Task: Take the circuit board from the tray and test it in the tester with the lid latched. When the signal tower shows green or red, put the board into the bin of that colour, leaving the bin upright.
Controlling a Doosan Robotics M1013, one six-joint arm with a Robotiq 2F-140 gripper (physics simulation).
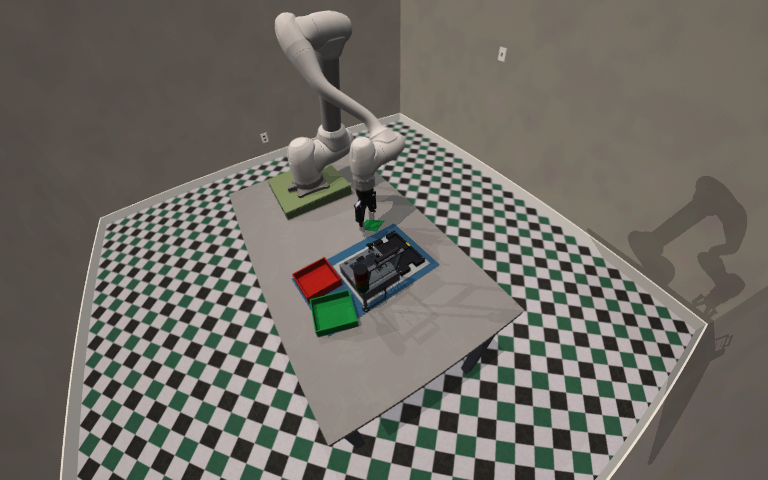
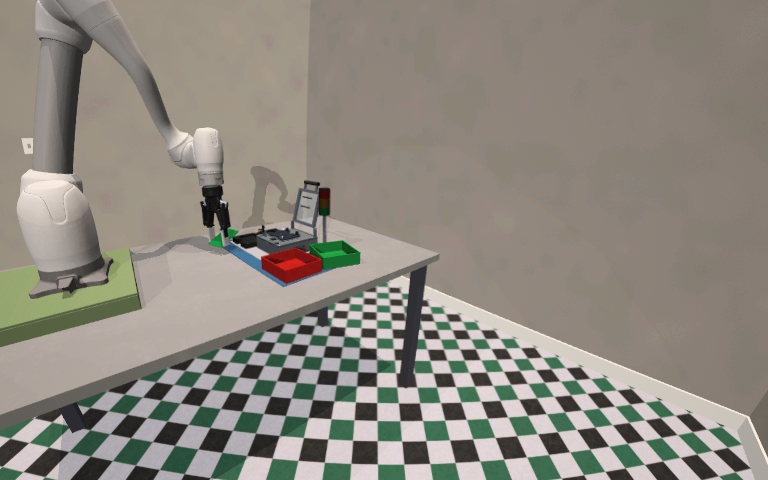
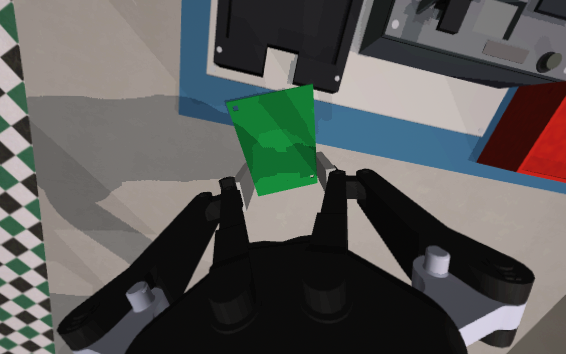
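Note:
The green circuit board is held by its edges between the fingertips, tilted, above the table beside the blue mat. My gripper is shut on it. The black tray lies on the mat and holds no board in the part that shows. The grey tester stands beside the tray with its lid raised. The signal tower shows no bright lamp. The red bin and green bin stand upright.
The blue mat lies under the tray and tester. The raised lid and the tower stand above the other things on the table. The arm's green base plate is at the table's other end.

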